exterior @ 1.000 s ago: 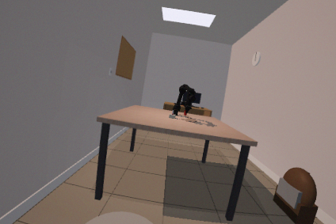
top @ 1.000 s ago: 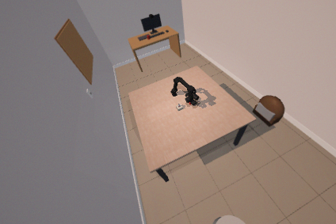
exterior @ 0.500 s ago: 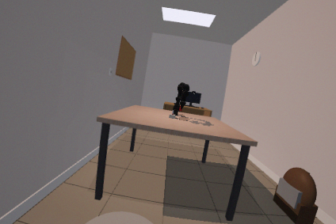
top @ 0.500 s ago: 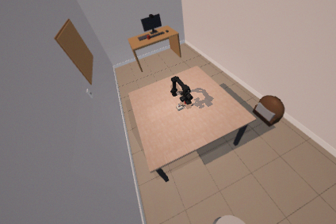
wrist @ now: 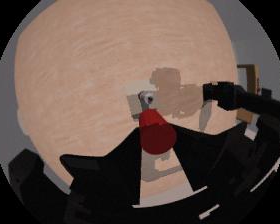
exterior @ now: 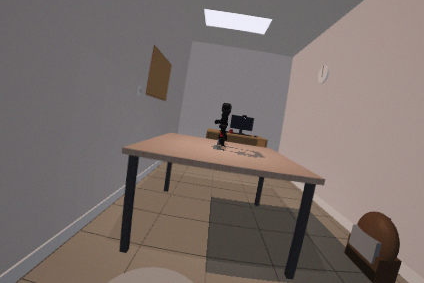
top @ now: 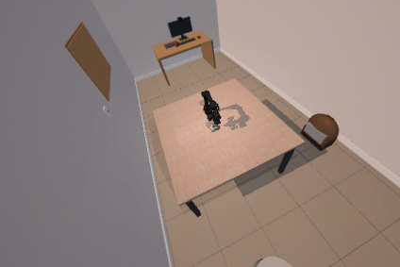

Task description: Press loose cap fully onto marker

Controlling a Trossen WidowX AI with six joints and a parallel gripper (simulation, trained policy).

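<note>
My gripper tip is now 20 mm past the grey block, 20 mm to the left of it and 120 mm above it. From my gripper tip the other things lie so: red cap (10 mm above).
</note>
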